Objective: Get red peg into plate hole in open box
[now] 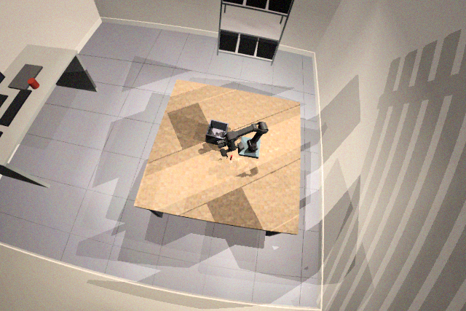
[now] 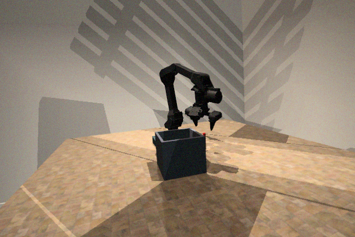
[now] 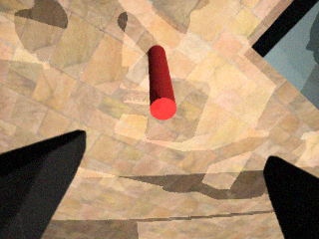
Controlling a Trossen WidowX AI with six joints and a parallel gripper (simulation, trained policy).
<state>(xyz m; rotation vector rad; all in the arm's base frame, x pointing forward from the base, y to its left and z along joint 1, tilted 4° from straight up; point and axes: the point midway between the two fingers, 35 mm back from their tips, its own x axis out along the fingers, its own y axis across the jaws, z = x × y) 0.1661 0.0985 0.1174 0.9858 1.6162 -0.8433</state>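
My gripper tip is now 1 cm short of the red peg, 1 cm to the left of it and 6 cm above it. Round my gripper tip: pale plate 15 cm ahead, 21 cm to the right, 6 cm below.
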